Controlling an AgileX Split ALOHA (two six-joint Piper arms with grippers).
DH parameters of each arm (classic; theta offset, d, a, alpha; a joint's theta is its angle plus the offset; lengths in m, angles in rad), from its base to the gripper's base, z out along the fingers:
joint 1: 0 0.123 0 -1.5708
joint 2: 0.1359 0 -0.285 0
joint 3: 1.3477 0 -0.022 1.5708
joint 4: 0 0.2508 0 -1.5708
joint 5: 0 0 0.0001 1.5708
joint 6: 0 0.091 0 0
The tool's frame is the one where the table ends.
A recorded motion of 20 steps. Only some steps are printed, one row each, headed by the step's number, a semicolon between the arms.
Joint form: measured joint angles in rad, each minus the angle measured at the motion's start. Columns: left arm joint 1, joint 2, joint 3, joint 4, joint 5, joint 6; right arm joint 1, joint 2, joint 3, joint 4, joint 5, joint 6.
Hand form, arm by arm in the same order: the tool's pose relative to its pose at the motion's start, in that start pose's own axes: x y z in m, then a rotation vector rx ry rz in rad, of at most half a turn. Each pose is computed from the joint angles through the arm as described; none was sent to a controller.
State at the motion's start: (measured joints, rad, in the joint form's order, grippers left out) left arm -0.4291 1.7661 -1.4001 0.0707 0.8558 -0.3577; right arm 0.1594 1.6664 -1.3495 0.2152 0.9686 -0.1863
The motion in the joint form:
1: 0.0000 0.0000 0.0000 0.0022 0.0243 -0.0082; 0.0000 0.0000 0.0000 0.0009 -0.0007 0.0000
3: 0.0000 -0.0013 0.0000 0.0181 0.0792 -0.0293; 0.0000 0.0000 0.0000 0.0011 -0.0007 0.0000
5: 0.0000 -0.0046 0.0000 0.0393 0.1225 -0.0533; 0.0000 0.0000 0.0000 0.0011 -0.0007 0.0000
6: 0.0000 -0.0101 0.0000 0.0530 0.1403 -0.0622; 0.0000 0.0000 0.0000 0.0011 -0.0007 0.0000
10: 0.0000 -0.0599 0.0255 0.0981 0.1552 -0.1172; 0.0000 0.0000 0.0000 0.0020 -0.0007 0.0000
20: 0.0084 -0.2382 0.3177 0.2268 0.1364 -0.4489; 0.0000 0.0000 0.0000 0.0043 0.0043 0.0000
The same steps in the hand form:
1: 0.0020 0.0009 0.0000 -0.0102 0.0221 -0.0068; -0.0001 0.0001 0.0000 -0.0006 -0.0008 0.0005
3: 0.0062 0.0038 -0.0008 -0.0416 0.0674 -0.0180; -0.0001 0.0001 0.0000 -0.0008 -0.0009 0.0006
5: 0.0092 0.0067 -0.0025 -0.0734 0.0975 -0.0296; -0.0001 0.0001 0.0000 -0.0008 -0.0009 0.0006
6: 0.0101 0.0083 -0.0049 -0.0891 0.1042 -0.0310; -0.0001 0.0001 0.0000 -0.0008 -0.0009 0.0006
10: 0.0144 0.0142 -0.0195 -0.1233 0.0777 -0.0619; -0.0001 0.0001 0.0000 -0.0015 -0.0010 0.0011
20: 0.0731 0.0461 -0.0286 -0.2656 0.0841 -0.3054; 0.0003 0.0004 0.0000 -0.0043 0.0036 0.0024

